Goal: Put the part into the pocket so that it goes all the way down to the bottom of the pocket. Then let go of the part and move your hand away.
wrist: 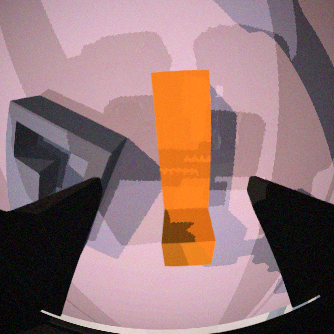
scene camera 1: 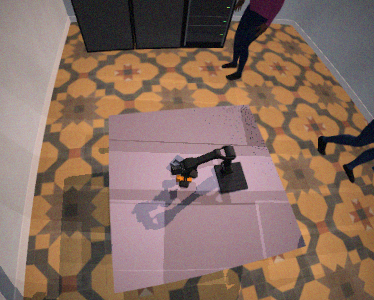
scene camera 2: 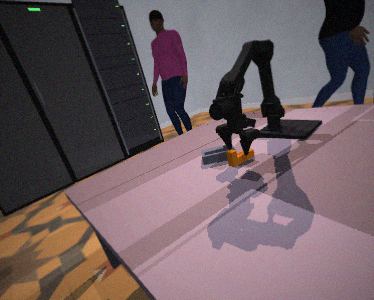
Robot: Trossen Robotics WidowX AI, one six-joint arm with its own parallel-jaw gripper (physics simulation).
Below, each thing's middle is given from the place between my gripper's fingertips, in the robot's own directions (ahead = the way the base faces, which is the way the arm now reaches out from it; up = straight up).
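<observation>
My hand 10 mm above the orange L-shaped part (wrist: 181,98), 10 mm right of it. Grey pocket block (wrist: 55,147): 20 mm below my hand, 30 mm behind, 110 mm to the right.
</observation>
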